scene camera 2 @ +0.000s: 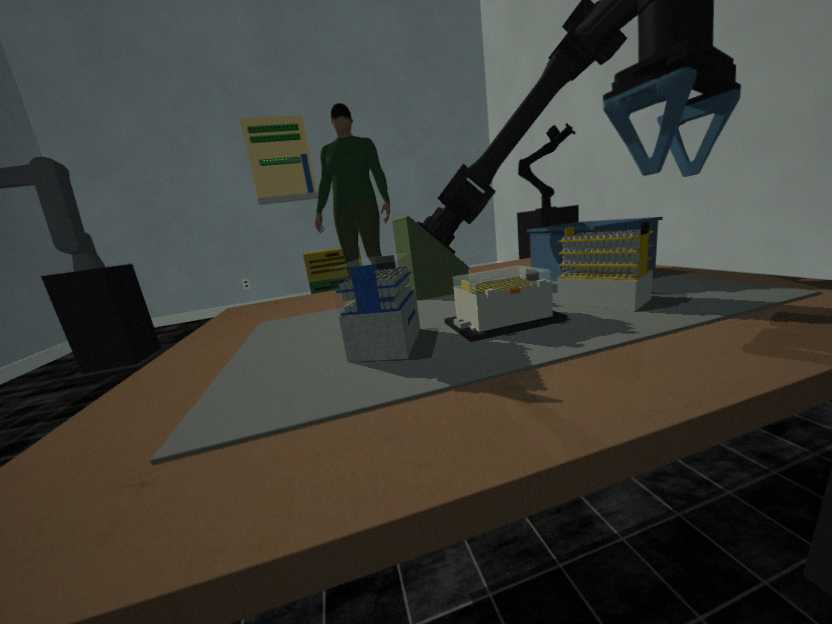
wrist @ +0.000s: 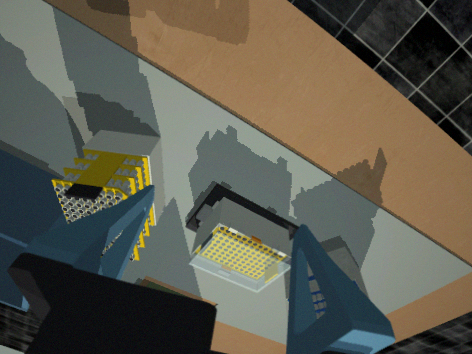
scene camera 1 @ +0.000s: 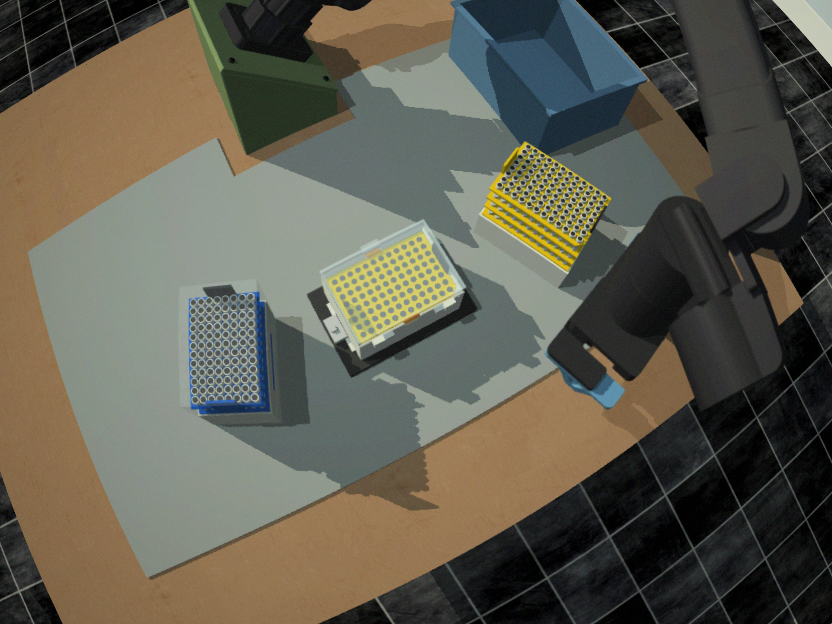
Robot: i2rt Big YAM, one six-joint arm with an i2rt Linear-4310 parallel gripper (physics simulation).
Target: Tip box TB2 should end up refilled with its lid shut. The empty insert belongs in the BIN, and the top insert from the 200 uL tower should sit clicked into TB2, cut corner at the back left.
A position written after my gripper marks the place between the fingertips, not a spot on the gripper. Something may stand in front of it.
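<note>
My gripper (scene camera 2: 672, 175), (wrist: 227, 211) and (scene camera 1: 603, 344): open, grasp empty. Blue tip box (scene camera 2: 375, 297) in sight. Tip box TB2 (scene camera 1: 395, 292) and (wrist: 237, 240), also in sight.
</note>
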